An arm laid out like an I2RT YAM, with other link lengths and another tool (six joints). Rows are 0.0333 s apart.
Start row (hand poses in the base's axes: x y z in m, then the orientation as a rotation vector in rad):
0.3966 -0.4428 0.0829 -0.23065 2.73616 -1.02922
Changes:
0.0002 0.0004 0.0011 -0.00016 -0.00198 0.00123
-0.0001 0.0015 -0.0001 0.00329 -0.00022 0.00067
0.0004 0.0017 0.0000 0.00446 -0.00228 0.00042
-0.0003 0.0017 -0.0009 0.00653 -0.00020 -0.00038
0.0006 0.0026 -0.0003 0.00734 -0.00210 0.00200
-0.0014 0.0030 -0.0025 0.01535 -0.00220 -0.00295
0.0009 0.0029 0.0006 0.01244 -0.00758 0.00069
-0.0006 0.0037 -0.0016 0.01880 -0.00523 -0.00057
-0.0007 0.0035 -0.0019 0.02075 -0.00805 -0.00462
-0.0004 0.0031 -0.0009 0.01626 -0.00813 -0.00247
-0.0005 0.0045 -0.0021 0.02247 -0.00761 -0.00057
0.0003 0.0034 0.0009 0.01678 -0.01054 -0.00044
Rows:
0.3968 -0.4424 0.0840 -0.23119 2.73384 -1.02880
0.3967 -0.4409 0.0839 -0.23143 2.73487 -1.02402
0.3971 -0.4392 0.0839 -0.22997 2.73467 -1.01735
0.3968 -0.4375 0.0830 -0.22828 2.73754 -1.00833
0.3974 -0.4349 0.0827 -0.22858 2.73812 -0.99727
0.3960 -0.4319 0.0802 -0.22083 2.74390 -0.97632
0.3969 -0.4290 0.0808 -0.21554 2.74208 -0.95768
0.3963 -0.4253 0.0792 -0.20873 2.74534 -0.93089
0.3956 -0.4218 0.0773 -0.19464 2.74797 -0.90203
0.3952 -0.4187 0.0764 -0.18428 2.74774 -0.87888
0.3947 -0.4142 0.0743 -0.17562 2.74950 -0.84672
0.3950 -0.4108 0.0752 -0.16688 2.74607 -0.82209

